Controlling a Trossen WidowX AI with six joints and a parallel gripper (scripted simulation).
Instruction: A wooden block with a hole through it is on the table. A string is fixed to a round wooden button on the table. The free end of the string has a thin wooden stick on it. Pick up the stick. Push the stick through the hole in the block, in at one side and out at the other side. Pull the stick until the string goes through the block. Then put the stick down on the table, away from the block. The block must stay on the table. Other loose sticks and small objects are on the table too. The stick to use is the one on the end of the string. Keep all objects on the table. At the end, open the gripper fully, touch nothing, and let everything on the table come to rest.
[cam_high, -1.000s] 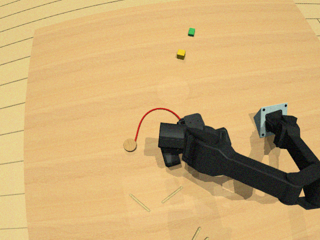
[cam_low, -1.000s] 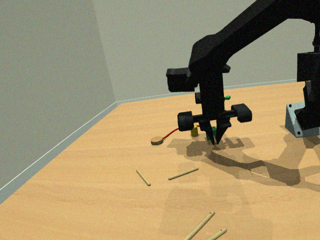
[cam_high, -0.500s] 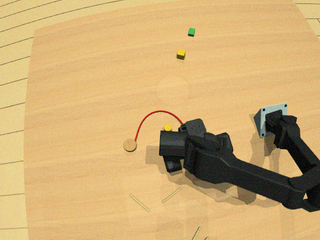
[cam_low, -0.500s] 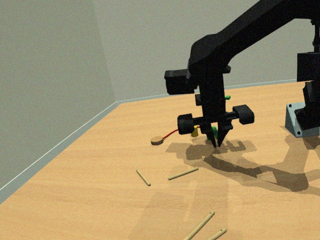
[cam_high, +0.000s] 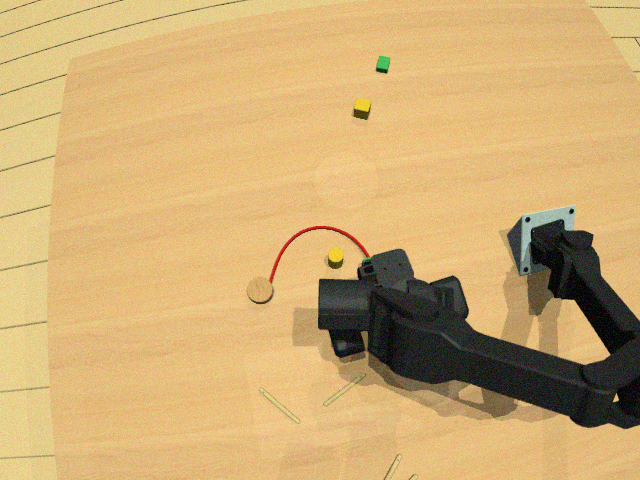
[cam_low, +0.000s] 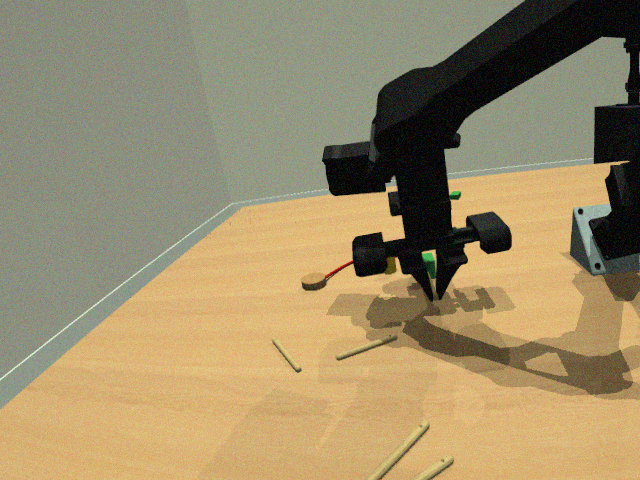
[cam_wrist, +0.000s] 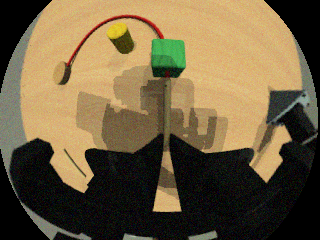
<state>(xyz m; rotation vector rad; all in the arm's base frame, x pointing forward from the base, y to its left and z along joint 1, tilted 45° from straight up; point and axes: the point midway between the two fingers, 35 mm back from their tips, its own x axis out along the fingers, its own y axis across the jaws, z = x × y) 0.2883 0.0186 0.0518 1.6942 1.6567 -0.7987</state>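
The green block lies 90 mm to the right of my gripper tip and 10 mm above it. From my gripper tip the other things lie so: round wooden button: 180 mm ahead, 100 mm to the right; then yellow cylinder: 50 mm ahead, 120 mm to the right, 10 mm above; then thin stick: 40 mm to the right, 10 mm above.
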